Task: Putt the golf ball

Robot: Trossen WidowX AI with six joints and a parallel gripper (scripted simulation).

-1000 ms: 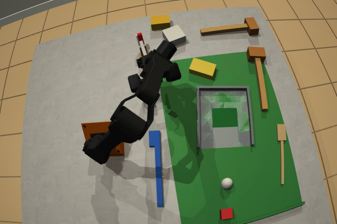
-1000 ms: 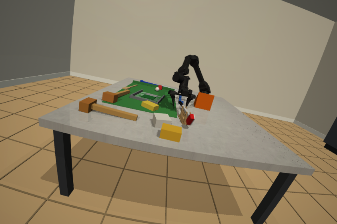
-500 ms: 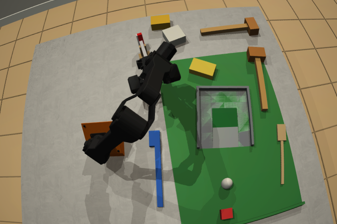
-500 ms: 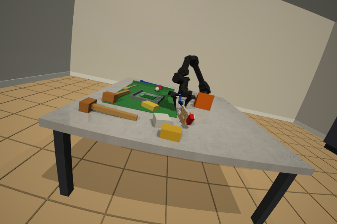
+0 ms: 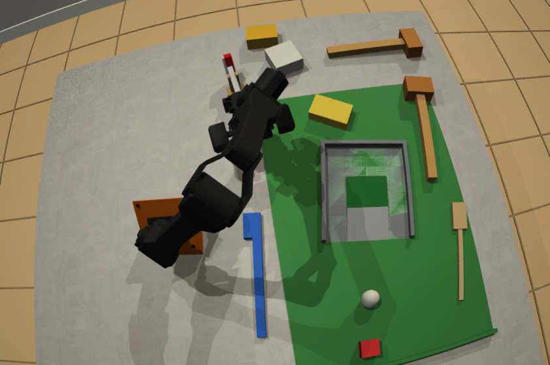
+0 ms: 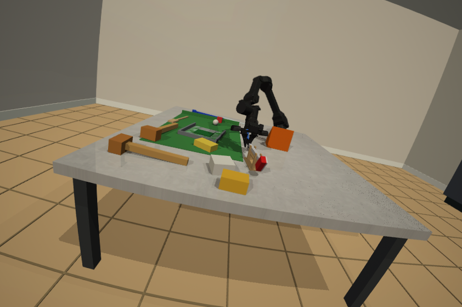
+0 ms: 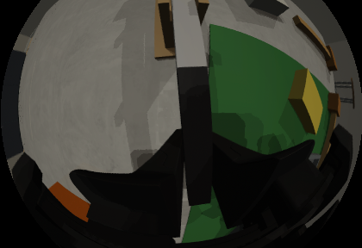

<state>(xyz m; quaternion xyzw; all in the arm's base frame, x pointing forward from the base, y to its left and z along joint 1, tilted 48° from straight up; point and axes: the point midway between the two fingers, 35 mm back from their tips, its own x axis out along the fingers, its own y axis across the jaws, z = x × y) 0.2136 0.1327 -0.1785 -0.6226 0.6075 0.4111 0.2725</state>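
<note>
Right now the red putter is 110 mm to the left of my gripper tip, 30 mm behind it and 30 mm above it. Also, from my gripper tip: wooden stand: 130 mm to the left, 30 mm behind; white block: 250 mm to the left, 100 mm ahead, 10 mm below; yellow block: 200 mm ahead, 60 mm to the left, 10 mm below.
</note>
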